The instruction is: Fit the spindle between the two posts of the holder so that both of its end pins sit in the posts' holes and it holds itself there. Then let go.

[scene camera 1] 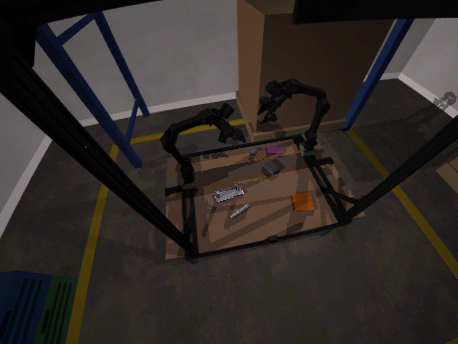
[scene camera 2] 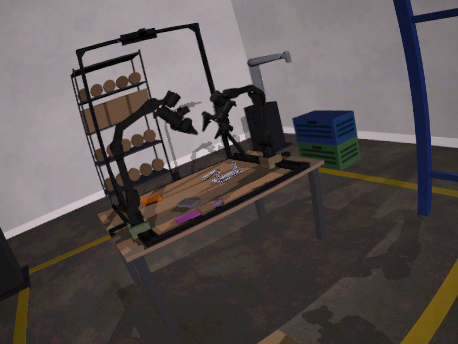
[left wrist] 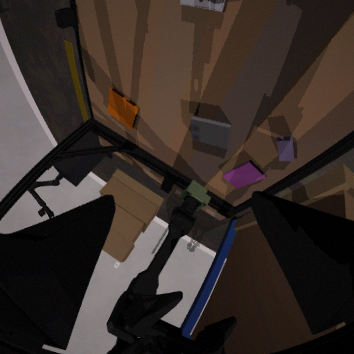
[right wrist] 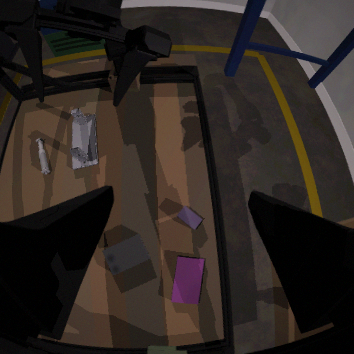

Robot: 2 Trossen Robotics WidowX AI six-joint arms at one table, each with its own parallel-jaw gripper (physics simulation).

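Frame: origin at the left arm's base, x left, y down, z back, level; centimetres.
Seen in the pictures: left gripper, between the fingertips: (scene camera 1: pixel 242 140) (scene camera 2: pixel 208 135) (left wrist: pixel 183 200) (right wrist: pixel 80 102); right gripper, between the fingertips: (scene camera 1: pixel 258 119) (scene camera 2: pixel 194 133) (left wrist: pixel 209 308) (right wrist: pixel 182 195); left arm's base, origin of its link: (scene camera 1: pixel 188 179) (scene camera 2: pixel 269 155); right arm's base, origin of its link: (scene camera 1: pixel 308 147) (scene camera 2: pixel 136 222) (left wrist: pixel 191 200).
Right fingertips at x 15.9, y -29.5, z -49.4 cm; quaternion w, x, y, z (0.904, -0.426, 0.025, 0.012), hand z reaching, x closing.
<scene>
Offsets run from my right fingertips to a thing's middle.
The pale holder @[dx -27.4, dy +35.4, dz +24.3 cm] (scene camera 1: pixel 228 194) (scene camera 2: pixel 227 177) (left wrist: pixel 204 4) (right wrist: pixel 86 136) stands on the table with a post near each end; part of it shows in the left wrist view. The light spindle @[dx -41.6, dy +34.8, dz +19.2 cm] (scene camera 1: pixel 239 211) (scene camera 2: pixel 210 175) (right wrist: pixel 44 156) lies on the table beside the holder, apart from it. My left gripper (scene camera 1: pixel 242 138) (scene camera 2: pixel 211 129) (right wrist: pixel 80 102) is open and empty, high above the table and away from both. My right gripper (scene camera 1: pixel 265 113) (scene camera 2: pixel 194 131) (left wrist: pixel 209 308) (right wrist: pixel 182 195) is open and empty, also raised, farther from the holder. The post holes are too small to make out.
An orange block @[dx -41.6, dy +35.4, dz -21.5 cm] (scene camera 1: pixel 302 202) (scene camera 2: pixel 151 200) (left wrist: pixel 123 107), a grey block @[dx -11.8, dy +35.1, dz -9.1 cm] (scene camera 1: pixel 271 167) (scene camera 2: pixel 188 203) (left wrist: pixel 211 133) (right wrist: pixel 126 253), a magenta block @[dx +4.0, dy +35.4, dz -16.2 cm] (scene camera 1: pixel 274 150) (scene camera 2: pixel 188 216) (left wrist: pixel 244 175) (right wrist: pixel 188 280) and a small lilac block @[dx +5.0, dy +35.1, dz +0.2 cm] (scene camera 1: pixel 253 152) (scene camera 2: pixel 218 203) (left wrist: pixel 286 149) (right wrist: pixel 190 217) lie on the table. Black rails edge it.
</scene>
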